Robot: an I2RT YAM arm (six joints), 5 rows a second.
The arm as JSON. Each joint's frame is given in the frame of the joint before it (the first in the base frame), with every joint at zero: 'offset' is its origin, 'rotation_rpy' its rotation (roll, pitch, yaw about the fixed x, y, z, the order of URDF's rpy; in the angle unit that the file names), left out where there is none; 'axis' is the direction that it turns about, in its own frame. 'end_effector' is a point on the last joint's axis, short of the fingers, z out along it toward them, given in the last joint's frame.
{
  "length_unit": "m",
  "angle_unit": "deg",
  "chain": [
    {
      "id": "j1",
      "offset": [
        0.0,
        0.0,
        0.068
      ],
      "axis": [
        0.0,
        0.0,
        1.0
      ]
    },
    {
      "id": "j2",
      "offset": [
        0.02,
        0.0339,
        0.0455
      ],
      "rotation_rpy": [
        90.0,
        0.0,
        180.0
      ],
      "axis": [
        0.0,
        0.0,
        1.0
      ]
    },
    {
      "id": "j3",
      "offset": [
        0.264,
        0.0,
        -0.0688
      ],
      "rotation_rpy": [
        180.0,
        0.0,
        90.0
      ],
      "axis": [
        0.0,
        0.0,
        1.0
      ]
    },
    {
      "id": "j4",
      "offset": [
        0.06,
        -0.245,
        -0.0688
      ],
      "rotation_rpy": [
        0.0,
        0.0,
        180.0
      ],
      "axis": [
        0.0,
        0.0,
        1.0
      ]
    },
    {
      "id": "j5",
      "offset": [
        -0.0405,
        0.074,
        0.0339
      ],
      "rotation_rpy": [
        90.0,
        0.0,
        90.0
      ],
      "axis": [
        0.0,
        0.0,
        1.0
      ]
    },
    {
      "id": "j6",
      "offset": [
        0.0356,
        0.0,
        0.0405
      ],
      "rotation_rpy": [
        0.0,
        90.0,
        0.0
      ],
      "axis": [
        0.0,
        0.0,
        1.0
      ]
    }
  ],
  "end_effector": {
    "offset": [
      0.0,
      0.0,
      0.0
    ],
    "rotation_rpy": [
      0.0,
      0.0,
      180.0
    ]
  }
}
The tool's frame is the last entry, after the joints.
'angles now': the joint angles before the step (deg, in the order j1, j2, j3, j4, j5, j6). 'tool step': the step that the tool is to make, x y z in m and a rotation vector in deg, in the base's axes. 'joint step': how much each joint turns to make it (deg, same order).
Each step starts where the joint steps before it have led.
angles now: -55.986 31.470 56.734 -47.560 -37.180 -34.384
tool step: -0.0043 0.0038 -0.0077 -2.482 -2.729 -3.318
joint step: -0.016 -4.049 -3.911 4.846 2.811 2.392
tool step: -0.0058 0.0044 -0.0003 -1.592 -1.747 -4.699
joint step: -0.063 -2.714 -1.135 1.844 4.315 2.110
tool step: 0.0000 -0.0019 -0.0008 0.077 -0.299 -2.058
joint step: -0.016 -0.108 -0.453 0.873 1.916 0.874
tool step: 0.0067 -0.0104 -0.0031 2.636 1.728 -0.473
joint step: 0.002 2.908 0.089 -0.248 0.450 0.179
